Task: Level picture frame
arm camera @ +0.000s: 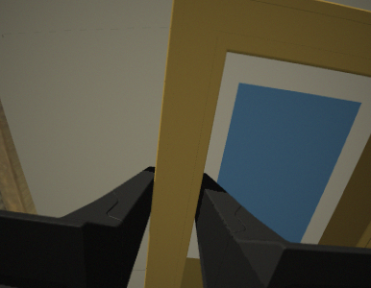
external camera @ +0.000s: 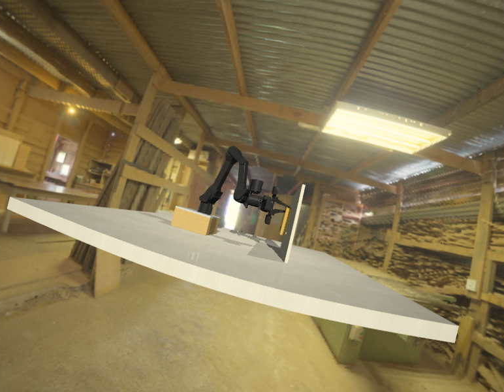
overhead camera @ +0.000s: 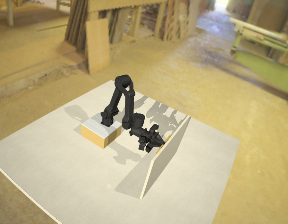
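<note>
My gripper tip is 5 cm above the picture frame and 1 cm to the right of it. The rest, counted from my gripper tip: wall panel (6 cm below, 2 cm ahead, 1 cm to the left).
</note>
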